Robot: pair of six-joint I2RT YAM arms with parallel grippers.
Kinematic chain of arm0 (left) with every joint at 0, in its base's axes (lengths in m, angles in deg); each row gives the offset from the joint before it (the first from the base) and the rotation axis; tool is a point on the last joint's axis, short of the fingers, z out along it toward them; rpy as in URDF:
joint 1: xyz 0 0 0.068 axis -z
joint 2: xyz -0.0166 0.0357 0.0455 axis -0.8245 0.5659 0
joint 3: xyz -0.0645 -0.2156 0.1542 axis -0.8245 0.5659 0
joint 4: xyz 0.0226 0.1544 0.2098 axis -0.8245 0.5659 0
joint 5: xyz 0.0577 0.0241 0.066 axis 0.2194 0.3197 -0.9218
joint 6: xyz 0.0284 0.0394 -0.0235 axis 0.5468 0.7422 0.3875
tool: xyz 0 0 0 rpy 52.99 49.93 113.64
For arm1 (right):
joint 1: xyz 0 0 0.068 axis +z
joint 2: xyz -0.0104 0.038 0.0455 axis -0.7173 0.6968 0
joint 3: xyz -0.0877 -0.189 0.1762 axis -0.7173 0.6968 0
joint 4: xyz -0.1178 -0.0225 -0.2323 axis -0.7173 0.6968 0
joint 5: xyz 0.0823 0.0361 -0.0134 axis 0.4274 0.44 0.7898
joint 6: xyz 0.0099 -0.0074 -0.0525 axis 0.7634 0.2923 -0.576
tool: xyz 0 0 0 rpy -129.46 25 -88.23
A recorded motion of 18 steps. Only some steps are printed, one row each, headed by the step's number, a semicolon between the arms.
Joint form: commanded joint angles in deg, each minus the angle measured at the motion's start. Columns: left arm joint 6, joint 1, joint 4, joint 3, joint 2, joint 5; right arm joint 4, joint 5, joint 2, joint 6, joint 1, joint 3.
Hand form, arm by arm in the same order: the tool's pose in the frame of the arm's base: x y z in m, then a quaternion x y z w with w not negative. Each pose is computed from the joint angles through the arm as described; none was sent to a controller.
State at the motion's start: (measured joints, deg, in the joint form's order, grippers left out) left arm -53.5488 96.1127 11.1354 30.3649 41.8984 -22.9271; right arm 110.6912 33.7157 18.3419 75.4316 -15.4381 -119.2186
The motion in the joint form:
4: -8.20 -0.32 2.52 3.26 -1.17 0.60; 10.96 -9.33 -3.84 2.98 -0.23 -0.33
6: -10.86 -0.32 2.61 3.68 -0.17 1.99; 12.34 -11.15 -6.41 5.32 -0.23 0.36
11: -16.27 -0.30 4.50 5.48 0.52 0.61; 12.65 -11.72 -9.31 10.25 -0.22 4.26
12: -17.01 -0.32 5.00 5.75 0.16 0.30; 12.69 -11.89 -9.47 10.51 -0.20 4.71
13: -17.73 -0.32 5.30 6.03 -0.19 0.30; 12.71 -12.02 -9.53 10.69 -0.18 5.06
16: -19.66 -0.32 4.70 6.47 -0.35 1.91; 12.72 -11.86 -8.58 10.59 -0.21 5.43
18: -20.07 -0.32 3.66 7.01 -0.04 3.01; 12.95 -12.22 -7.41 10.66 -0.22 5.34
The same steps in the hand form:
4: 0.1935 -0.1477 0.1943 0.05943 0.95992 0.02429 0.27284; 0.1605 0.0964 0.2097 0.02462 0.95133 0.19316 0.23887
6: 0.1930 -0.1483 0.1880 0.04221 0.96540 0.01602 0.25683; 0.1542 0.0915 0.2116 0.04873 0.94945 0.18774 0.24681
11: 0.1870 -0.1422 0.1758 0.00123 0.97103 0.03717 0.23603; 0.1431 0.0846 0.1976 0.09151 0.94986 0.18804 0.23245
12: 0.1854 -0.1406 0.1756 -0.00501 0.97111 0.04004 0.23520; 0.1420 0.0840 0.1956 0.09407 0.95049 0.18586 0.23060
13: 0.1840 -0.1394 0.1754 -0.01075 0.97137 0.03984 0.23398; 0.1413 0.0835 0.1938 0.09585 0.95113 0.18387 0.22882
16: 0.1830 -0.1398 0.1740 -0.02536 0.97302 0.02339 0.22813; 0.1417 0.0837 0.1894 0.09538 0.95451 0.17817 0.21924
18: 0.1829 -0.1405 0.1707 -0.02758 0.97420 0.01421 0.22356; 0.1430 0.0842 0.1867 0.09739 0.95753 0.16941 0.21204

